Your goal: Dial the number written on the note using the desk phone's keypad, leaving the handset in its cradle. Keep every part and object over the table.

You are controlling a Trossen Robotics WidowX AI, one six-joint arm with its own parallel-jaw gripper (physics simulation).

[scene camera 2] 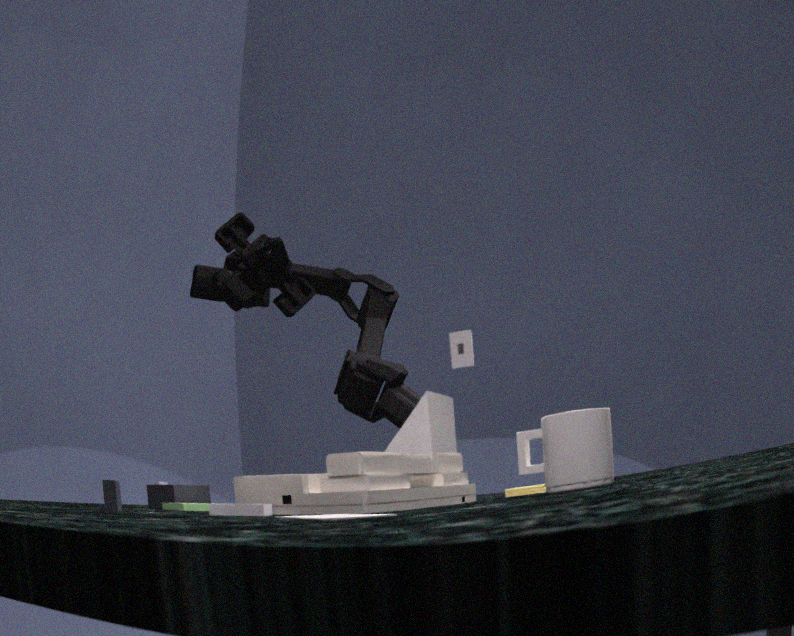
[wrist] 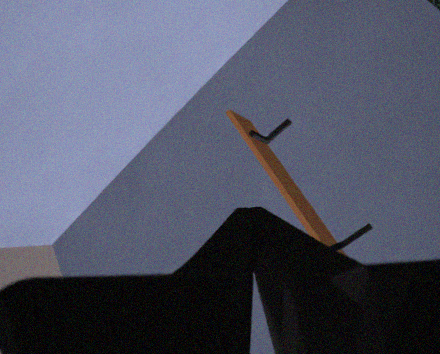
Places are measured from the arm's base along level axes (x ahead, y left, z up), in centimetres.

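Where they show: gripper, fingertip midpoint: [scene camera 2: 278, 240] [wrist: 248, 220]; arm's base, link origin: [scene camera 2: 421, 420].
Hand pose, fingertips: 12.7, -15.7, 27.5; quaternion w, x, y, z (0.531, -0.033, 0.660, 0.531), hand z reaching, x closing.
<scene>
Things, the pixels of their top centre, and the offset from my fingertips, as dx, dy, dz. Level surfaces: height alone.
- off-white desk phone, top centre: [scene camera 2: 357, 474] +19.8, +19.8, -36.0
- green note, top centre: [scene camera 2: 196, 503] +15.6, -6.1, -39.2
- dark grey box, top centre: [scene camera 2: 176, 482] +9.6, -14.4, -36.1
- small dark upright block, top centre: [scene camera 2: 111, 480] +39.2, +0.2, -36.9
- flat pale block, top centre: [scene camera 2: 239, 504] +35.2, +14.4, -39.0
- yellow pad, top centre: [scene camera 2: 535, 484] +0.9, +35.2, -39.0
- white mug, top centre: [scene camera 2: 562, 415] +11.6, +41.0, -31.6
- table, surface height: dz -40.2
The off-white desk phone [scene camera 2: 387, 498] stands low on the table in the scene view. Its handset [scene camera 2: 371, 463] lies on top of the body; the keypad cannot be made out from this low side angle. The green note [scene camera 2: 186, 506] shows edge-on to the left, so its writing is unreadable here. My black gripper [scene camera 2: 237, 302] [wrist: 248, 220] is raised high above the table, left of and well above the phone. Its fingers are shut with nothing between them, and they point toward a wall. Neither the phone nor the note shows in the wrist view.
A dark grey box [scene camera 2: 188, 494] touches or overlaps the note in view. A small dark upright block [scene camera 2: 112, 496], a flat pale block [scene camera 2: 240, 509], a yellow pad [scene camera 2: 524, 490] and a white mug [scene camera 2: 577, 449] stand on the table [scene camera 2: 463, 530]. An orange board [wrist: 285, 184] with dark hooks shows in the wrist view.
</scene>
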